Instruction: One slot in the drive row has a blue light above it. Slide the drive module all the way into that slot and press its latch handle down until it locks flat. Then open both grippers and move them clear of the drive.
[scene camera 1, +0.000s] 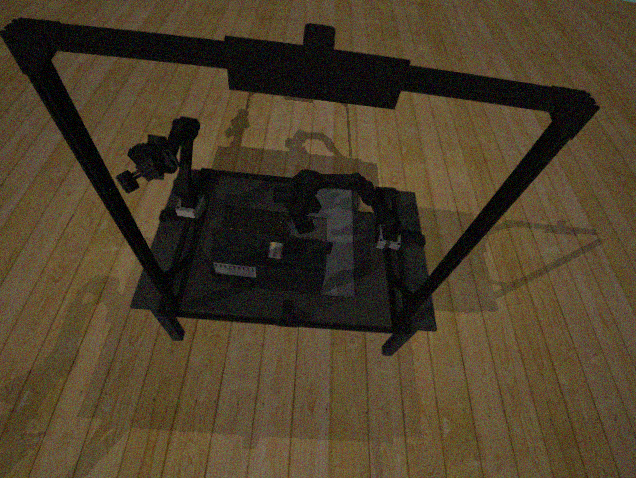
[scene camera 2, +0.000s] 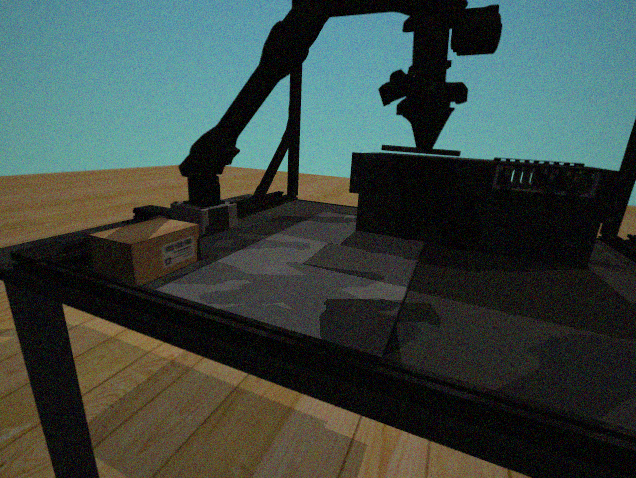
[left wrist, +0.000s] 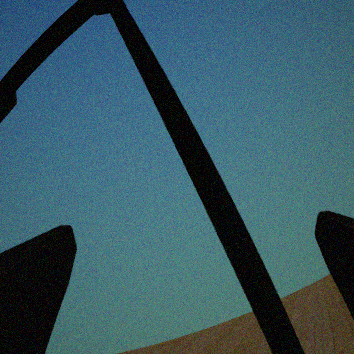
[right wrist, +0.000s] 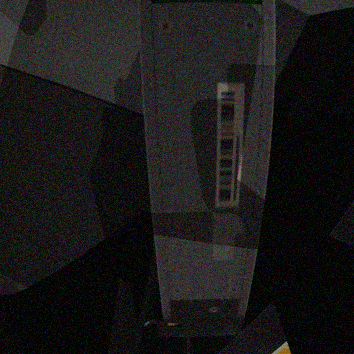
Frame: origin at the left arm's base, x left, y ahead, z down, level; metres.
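Where they show: left gripper, fingertip midpoint: (scene camera 1: 140, 175) (left wrist: 197, 233); right gripper, fingertip midpoint: (scene camera 1: 295, 224) (scene camera 2: 423, 152) (right wrist: 205, 222); left arm's base at its link origin: (scene camera 1: 189, 202); right arm's base at its link origin: (scene camera 1: 390, 234) (scene camera 2: 204, 203).
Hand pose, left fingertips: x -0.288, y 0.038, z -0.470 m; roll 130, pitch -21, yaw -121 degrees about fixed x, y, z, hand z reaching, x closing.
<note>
Each offset is from my left fingertips to the top centre of the thing. "spot": to the spot under its first point. Level surfaces: height alone.
The drive module {dy +0.452, dx +0.183, dz +0.347 m} (scene camera 2: 395, 149) (right wrist: 185, 175) is held flat. In scene camera 2 it shows as a thin dark bar just over the chassis outline; how far it is from the chassis is unclear. My right gripper (scene camera 2: 424, 145) (right wrist: 205, 222) points down and is shut on it; a barcode label faces the right wrist camera. A small orange mark shows at the module's lower end. The dark drive chassis {dy +0.372, dx +0.040, dz +0.366 m} (scene camera 1: 303, 269) (scene camera 2: 437, 210) has its row of slots (scene camera 1: 234, 269) (scene camera 2: 544, 177) on one side. The blue light cannot be made out. My left gripper (left wrist: 197, 233) is open and empty, raised beyond the table's left side.
A cardboard box {dy +0.763, dx +0.513, dz +0.482 m} (scene camera 2: 154, 251) stands near the table's corner. A pale grey mat {dz +0.540 m} (scene camera 1: 339, 262) (scene camera 2: 257, 256) lies beside the chassis. A dark gantry (scene camera 1: 143, 43) (left wrist: 180, 125) spans the table. A small bright label {spot: dy +0.390, dx +0.045, dz +0.367 m} (scene camera 1: 275, 250) sits on top of the chassis. The lighting is dim.
</note>
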